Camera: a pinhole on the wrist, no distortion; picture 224 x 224 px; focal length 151.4 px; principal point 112.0 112.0 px. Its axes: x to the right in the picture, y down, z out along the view. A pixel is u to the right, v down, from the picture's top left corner.
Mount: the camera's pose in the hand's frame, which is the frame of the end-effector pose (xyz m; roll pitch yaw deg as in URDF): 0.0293 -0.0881 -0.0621 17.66 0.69 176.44
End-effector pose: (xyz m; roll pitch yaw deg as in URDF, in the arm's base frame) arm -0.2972 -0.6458 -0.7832 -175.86 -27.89 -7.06
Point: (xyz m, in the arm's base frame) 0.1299 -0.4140 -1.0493
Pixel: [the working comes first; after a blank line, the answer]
In the camera's frame: -0.2115 0.2952 0.4297

37 216
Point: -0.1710 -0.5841 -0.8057
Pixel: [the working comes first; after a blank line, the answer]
In the camera's frame: -0.0647 0.0230 0.1413

43 137
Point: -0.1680 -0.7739 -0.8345
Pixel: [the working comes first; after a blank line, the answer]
In the camera's frame: -0.0629 -0.1512 0.2220

69 9
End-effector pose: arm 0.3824 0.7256 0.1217 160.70 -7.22 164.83
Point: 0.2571 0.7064 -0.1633
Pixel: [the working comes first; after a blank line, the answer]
In the camera's frame: -0.0573 0.1514 0.2929

82 190
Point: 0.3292 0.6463 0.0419
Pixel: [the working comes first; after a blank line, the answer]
In the camera's frame: 0.0061 0.0576 0.0978

121 201
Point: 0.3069 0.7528 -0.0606
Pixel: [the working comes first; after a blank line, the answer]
In the camera's frame: -0.0281 0.0428 0.2425

94 139
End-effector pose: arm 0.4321 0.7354 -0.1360 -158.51 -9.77 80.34
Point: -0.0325 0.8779 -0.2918
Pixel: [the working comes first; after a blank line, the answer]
In the camera's frame: -0.0292 0.4038 0.2819

outside the picture
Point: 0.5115 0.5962 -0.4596
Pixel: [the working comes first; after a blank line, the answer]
In the camera's frame: 0.2204 -0.1729 0.3748

201 42
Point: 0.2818 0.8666 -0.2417
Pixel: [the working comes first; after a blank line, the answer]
In the camera's frame: -0.0597 0.0930 0.2192

71 176
